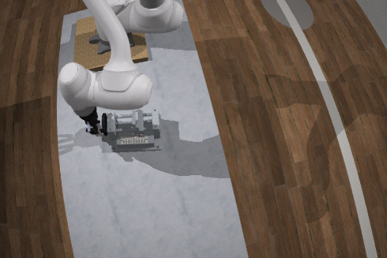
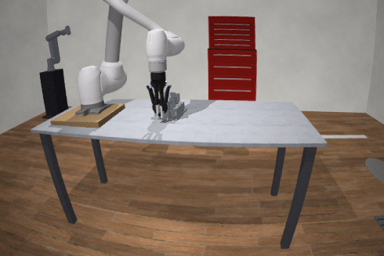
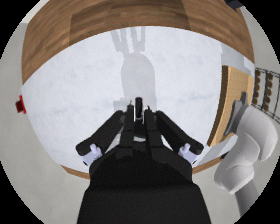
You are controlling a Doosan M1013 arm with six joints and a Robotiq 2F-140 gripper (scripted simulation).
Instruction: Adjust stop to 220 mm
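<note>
The black handwheel lies 20 mm to the left of my hand and 10 mm below it. Round my hand: grey stop fixture: 170 mm to the left, 30 mm above, 20 mm ahead.
</note>
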